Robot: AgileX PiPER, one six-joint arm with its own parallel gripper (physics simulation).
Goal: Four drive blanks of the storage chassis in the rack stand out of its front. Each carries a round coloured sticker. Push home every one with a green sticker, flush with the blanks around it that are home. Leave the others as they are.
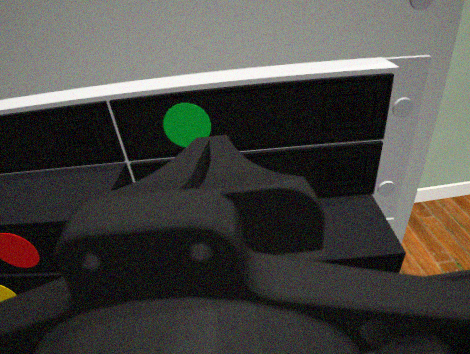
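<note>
The blank with the green sticker (182, 120) is in the top row, right column of the chassis. Its face looks level with the top-row blank (55, 135) to its left, and no top side of it shows. My gripper (214, 157) is shut and empty, its tips over the lower right edge of the green sticker. A blank with a red sticker (19, 251) stands out at the lower left, its top side visible. A yellow sticker (6, 294) shows partly below it; how far its blank stands out is unclear. Another blank (357, 215) stands out at the lower right, its sticker hidden behind the gripper.
A white edge (225, 72) runs above the top row, under a grey panel (200, 40). A light metal rack flange (407, 130) with round screws stands at the right. Beyond it are a pale green wall (450, 130) and a wooden floor (440, 235).
</note>
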